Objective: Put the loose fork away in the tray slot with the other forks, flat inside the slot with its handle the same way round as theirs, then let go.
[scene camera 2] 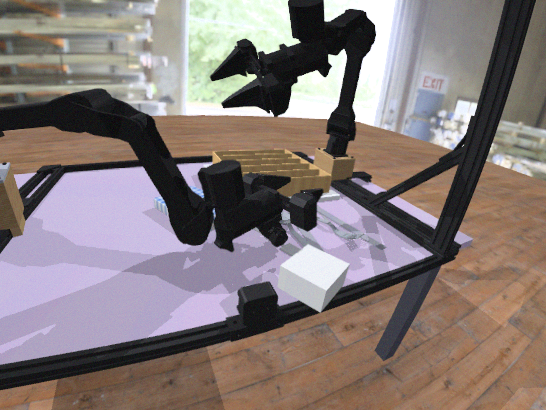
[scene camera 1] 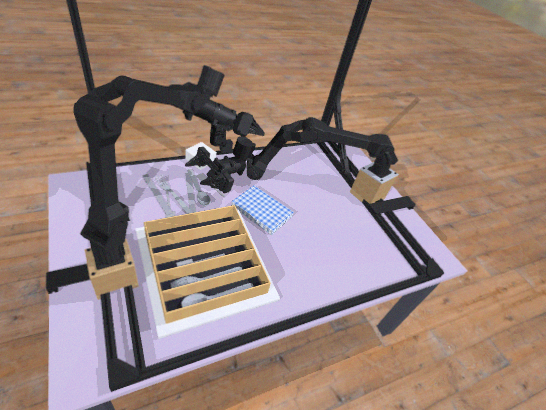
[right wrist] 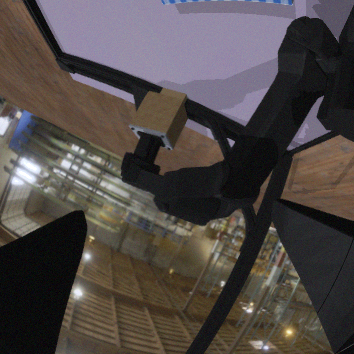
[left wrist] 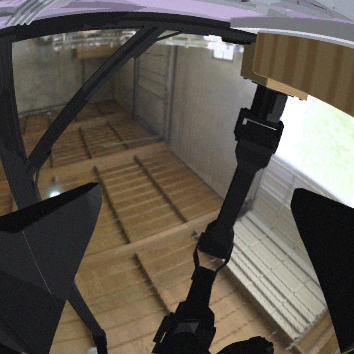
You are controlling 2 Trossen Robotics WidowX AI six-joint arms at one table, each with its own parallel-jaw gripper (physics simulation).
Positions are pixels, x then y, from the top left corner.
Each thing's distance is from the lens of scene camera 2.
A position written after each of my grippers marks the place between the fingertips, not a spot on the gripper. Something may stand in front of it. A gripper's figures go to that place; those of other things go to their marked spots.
my left gripper (scene camera 2: 305,184): 56 cm
my right gripper (scene camera 2: 215,91): 49 cm
white box (scene camera 2: 312,276): 39 cm
wooden cutlery tray (scene camera 2: 304,175): 79 cm
The marked spots on the wooden cutlery tray and the white box are 45 cm apart.
